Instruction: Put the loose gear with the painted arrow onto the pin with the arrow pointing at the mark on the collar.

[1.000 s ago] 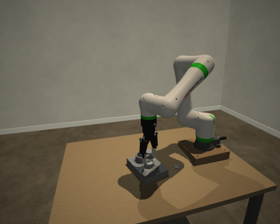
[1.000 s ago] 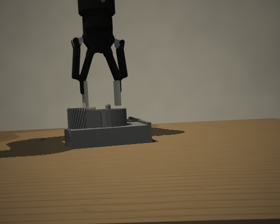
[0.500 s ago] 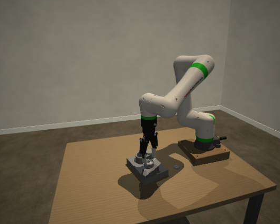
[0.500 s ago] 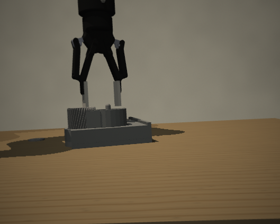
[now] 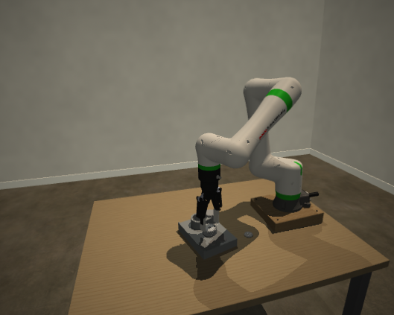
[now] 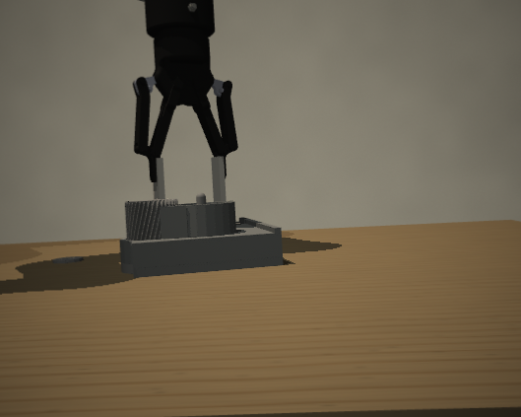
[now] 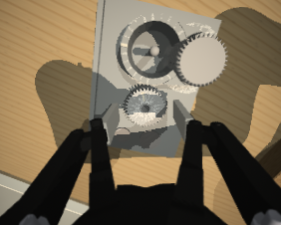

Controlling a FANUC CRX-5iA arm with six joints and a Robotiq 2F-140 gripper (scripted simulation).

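Right now the gear is 5 cm below my hand.
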